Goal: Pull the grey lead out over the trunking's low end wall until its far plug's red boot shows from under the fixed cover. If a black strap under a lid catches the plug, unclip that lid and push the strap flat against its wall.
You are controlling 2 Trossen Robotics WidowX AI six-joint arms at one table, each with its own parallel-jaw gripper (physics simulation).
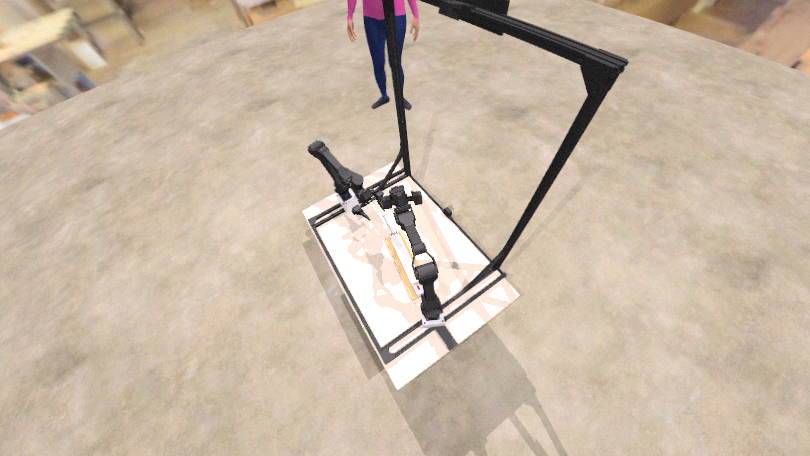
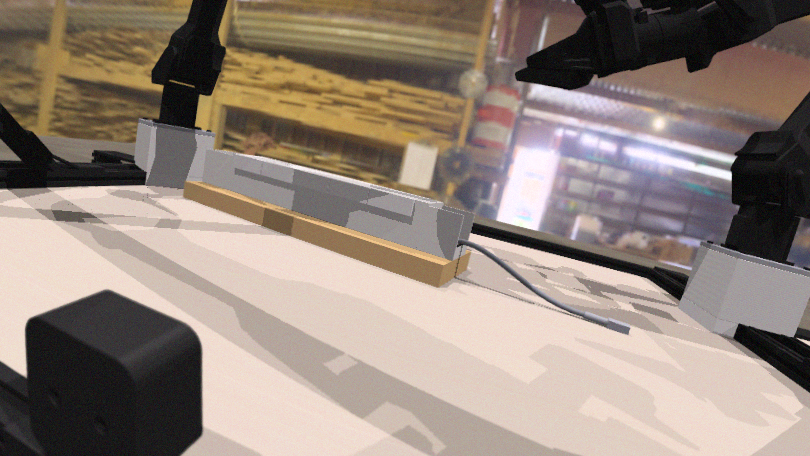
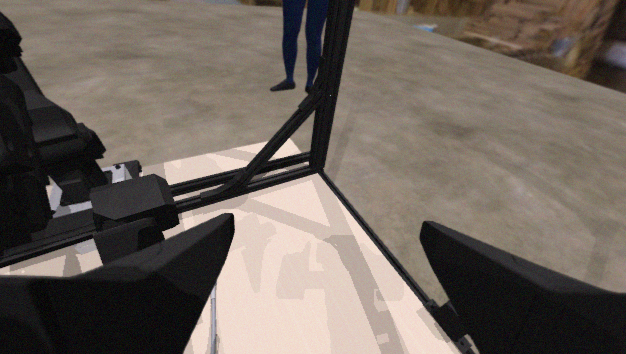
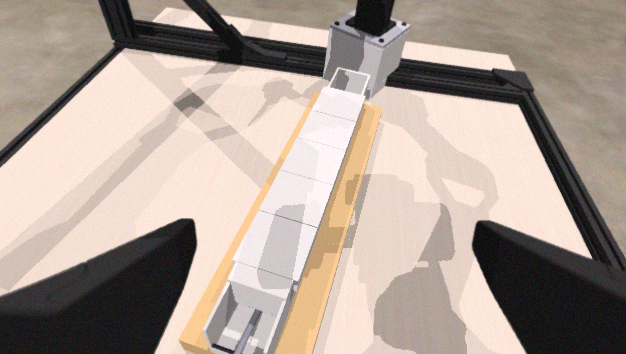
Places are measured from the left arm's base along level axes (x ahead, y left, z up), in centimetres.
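Where they show: left gripper, fingertip midpoint: (image 3: 329, 225); right gripper, fingertip midpoint: (image 1: 377, 215) (image 2: 520, 70) (image 4: 335, 232); left arm's base at its link origin: (image 1: 432, 313) (image 2: 176, 125) (image 4: 370, 24); right arm's base at its link origin: (image 1: 346, 196) (image 2: 755, 255) (image 3: 88, 187).
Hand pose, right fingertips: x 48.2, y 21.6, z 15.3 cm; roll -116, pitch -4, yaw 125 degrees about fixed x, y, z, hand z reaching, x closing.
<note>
Each offset is from my right fingertips to the top centre of the thing. "spot": to the spot under its first point.
The grey trunking @(dx -18.1, dy -11.6, dz -17.3 cm) (image 2: 317, 198) lies on a wooden base (image 2: 362, 243) (image 4: 345, 200), with a row of white lids @(dx -12.4, dy -9.7, dz -17.3 cm) (image 4: 300, 190) on top. The grey lead (image 2: 524, 281) (image 4: 247, 332) (image 3: 213, 320) comes out of its near end; its grey plug @(dx +17.9, dy +0.3, dz -24.1 cm) (image 2: 617, 326) lies beyond the end wall. A small red patch @(spot: dx -33.2, dy -16.6, dz -21.6 cm) (image 1: 418, 287) shows at the trunking's other end; I cannot tell what it is. No black strap shows. My left gripper (image 3: 329, 225) is open and empty above the table. My right gripper (image 4: 335, 232) (image 2: 521, 67) is open and empty, high above the trunking and lead.
A black frame post (image 1: 399, 113) (image 3: 332, 75) rises at the table's corner. The left arm's grey mount (image 4: 350, 52) stands close to the trunking's far end. The right arm's grey mount (image 2: 745, 288) stands beyond the plug. A person (image 1: 385, 45) stands behind the table.
</note>
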